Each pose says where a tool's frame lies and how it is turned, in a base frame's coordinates. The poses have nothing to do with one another.
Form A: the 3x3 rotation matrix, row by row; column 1 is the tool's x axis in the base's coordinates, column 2 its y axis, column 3 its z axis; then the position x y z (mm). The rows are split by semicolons.
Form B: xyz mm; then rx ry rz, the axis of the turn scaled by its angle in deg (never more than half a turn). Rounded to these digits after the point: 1 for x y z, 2 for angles.
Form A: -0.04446, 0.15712, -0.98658; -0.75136, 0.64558, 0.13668; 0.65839, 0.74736, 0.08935; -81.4, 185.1, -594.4
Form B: -81.4, 185.1, -594.4, 30.57, -82.34, -45.47
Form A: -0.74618, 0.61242, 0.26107; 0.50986, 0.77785, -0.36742; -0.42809, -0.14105, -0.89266; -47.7, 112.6, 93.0
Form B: -47.7, 112.6, 93.0, 48.98, 149.11, -22.19
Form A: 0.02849, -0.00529, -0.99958; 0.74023, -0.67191, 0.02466; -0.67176, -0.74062, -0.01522; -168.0, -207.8, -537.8
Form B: -168.0, -207.8, -537.8, -100.00, -42.84, 97.42
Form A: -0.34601, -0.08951, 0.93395; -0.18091, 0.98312, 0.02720; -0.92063, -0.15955, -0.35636; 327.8, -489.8, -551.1
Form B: 327.8, -489.8, -551.1, -11.12, 110.39, -5.44
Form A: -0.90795, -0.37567, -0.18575; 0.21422, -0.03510, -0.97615; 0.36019, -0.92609, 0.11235; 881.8, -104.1, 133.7
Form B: 881.8, -104.1, 133.7, 9.71, -105.93, 114.46
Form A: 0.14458, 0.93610, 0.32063; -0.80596, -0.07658, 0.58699; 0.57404, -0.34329, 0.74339; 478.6, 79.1, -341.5
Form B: 478.6, 79.1, -341.5, -44.58, -12.14, -83.48
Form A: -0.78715, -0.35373, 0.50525; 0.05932, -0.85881, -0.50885; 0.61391, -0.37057, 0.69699; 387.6, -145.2, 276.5
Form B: 387.6, -145.2, 276.5, 51.45, -40.43, 153.68
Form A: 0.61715, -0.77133, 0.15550; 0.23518, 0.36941, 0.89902; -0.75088, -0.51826, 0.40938; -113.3, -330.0, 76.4
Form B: -113.3, -330.0, 76.4, -56.81, 36.33, 40.35
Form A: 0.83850, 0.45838, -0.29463; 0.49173, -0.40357, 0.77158; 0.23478, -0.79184, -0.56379; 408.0, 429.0, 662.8
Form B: 408.0, 429.0, 662.8, -117.77, -39.88, 2.51
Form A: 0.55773, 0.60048, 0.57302; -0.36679, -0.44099, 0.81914; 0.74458, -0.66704, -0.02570; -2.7, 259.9, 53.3
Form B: -2.7, 259.9, 53.3, -97.63, -11.27, -63.54
